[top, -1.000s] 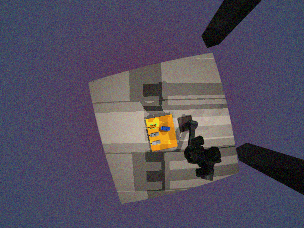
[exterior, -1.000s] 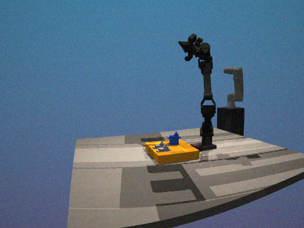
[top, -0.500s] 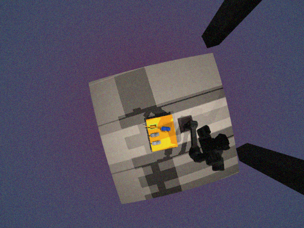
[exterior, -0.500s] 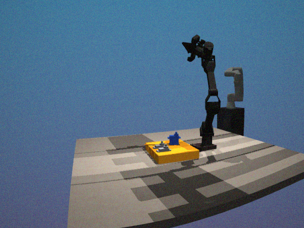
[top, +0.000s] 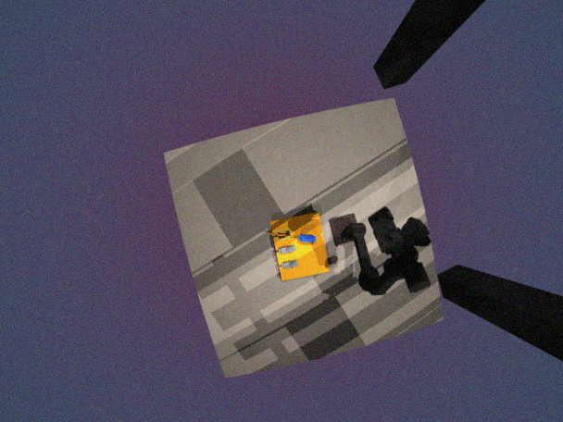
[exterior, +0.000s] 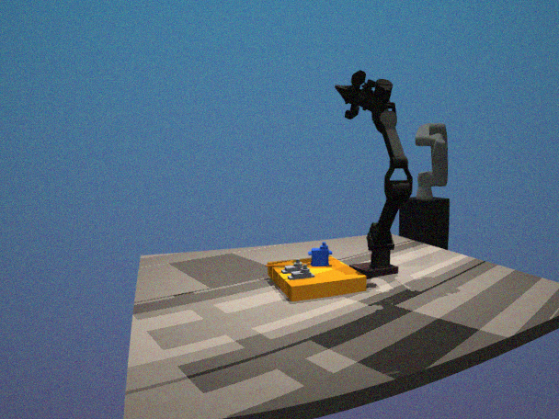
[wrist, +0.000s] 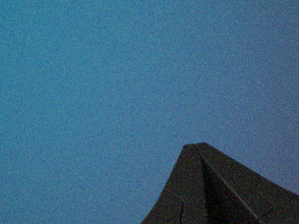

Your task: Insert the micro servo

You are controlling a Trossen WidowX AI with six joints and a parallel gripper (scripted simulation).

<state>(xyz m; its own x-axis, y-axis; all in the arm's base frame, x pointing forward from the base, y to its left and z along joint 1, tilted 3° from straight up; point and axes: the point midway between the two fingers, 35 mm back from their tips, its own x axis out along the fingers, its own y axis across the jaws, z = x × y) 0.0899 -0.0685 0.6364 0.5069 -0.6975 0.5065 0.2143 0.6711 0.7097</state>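
Now: gripper tip 12 cm short of the orange deck, 10 cm to the right of it and 65 cm above it.
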